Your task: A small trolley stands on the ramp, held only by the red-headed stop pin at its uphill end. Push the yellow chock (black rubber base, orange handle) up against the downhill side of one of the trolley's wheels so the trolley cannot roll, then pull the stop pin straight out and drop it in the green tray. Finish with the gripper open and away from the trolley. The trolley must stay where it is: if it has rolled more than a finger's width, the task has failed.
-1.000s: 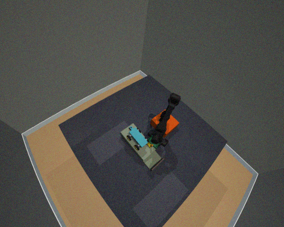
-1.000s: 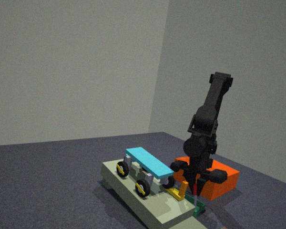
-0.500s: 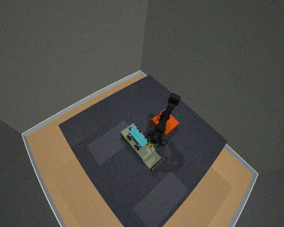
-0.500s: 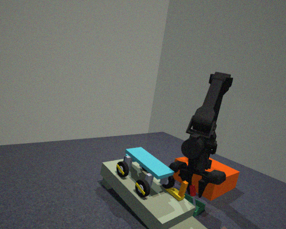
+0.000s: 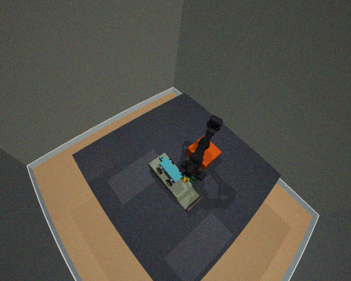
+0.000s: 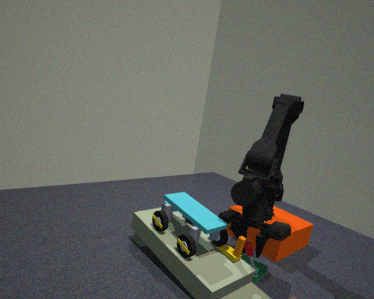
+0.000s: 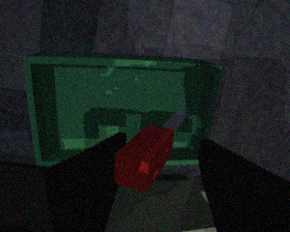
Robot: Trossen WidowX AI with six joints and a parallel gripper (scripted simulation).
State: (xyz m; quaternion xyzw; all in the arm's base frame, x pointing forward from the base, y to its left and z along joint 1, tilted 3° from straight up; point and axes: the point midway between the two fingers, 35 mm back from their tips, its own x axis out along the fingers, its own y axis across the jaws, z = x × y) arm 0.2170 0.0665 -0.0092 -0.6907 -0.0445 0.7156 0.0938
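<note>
Now: gripper tip 10 mm above the red-headed stop pin. From my gripper tip the other things lie so: trolley (140 mm to the right, 110 mm ahead, 60 mm above); yellow chock (70 mm ahead, 30 mm to the right, 30 mm above); green tray (60 mm below, 20 mm to the right).
</note>
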